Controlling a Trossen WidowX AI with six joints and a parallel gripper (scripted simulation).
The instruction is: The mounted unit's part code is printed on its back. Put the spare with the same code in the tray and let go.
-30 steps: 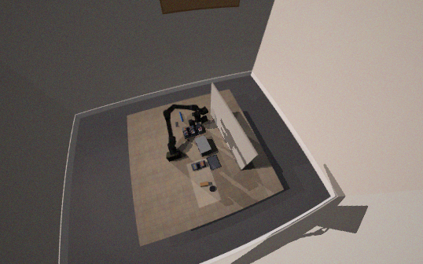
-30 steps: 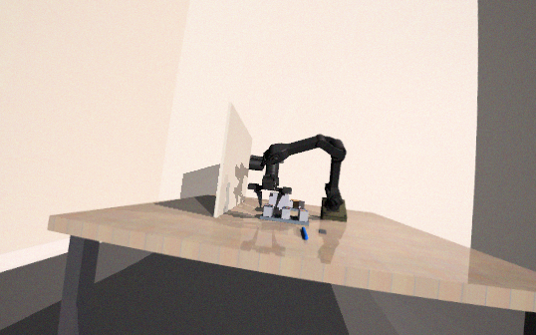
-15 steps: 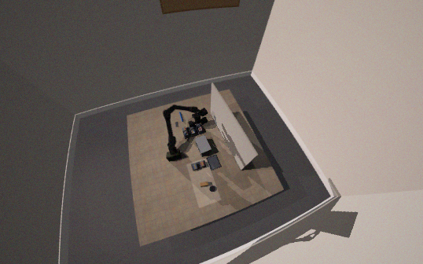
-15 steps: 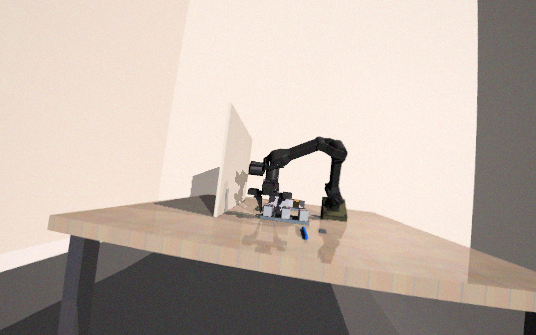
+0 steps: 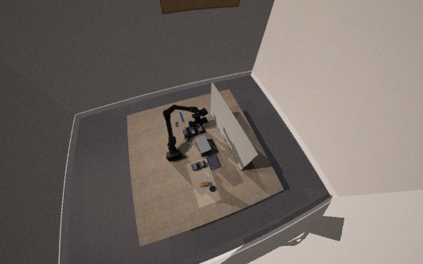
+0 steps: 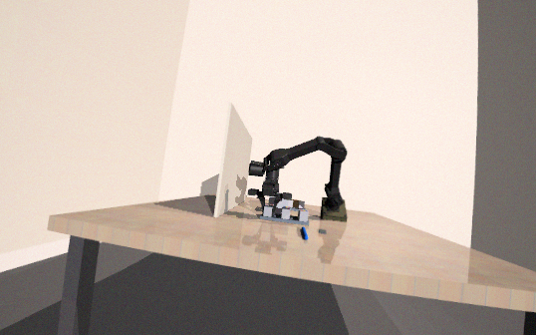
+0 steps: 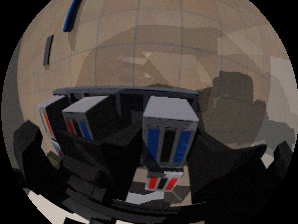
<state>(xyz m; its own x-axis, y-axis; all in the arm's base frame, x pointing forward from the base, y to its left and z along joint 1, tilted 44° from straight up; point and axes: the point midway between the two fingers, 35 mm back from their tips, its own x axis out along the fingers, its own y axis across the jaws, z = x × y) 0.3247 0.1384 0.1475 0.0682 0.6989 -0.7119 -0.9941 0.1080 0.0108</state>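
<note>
The dark tray is 1 cm behind my gripper tip, 42 cm to the right of it and 1 cm below it. From my gripper tip the other things lie so: holder (15 cm behind, 39 cm to the right, 1 cm below); then tall upright board (19 cm ahead, 24 cm to the right, 21 cm above); then grey mounted unit (4 cm behind, 23 cm to the right, 3 cm above).
</note>
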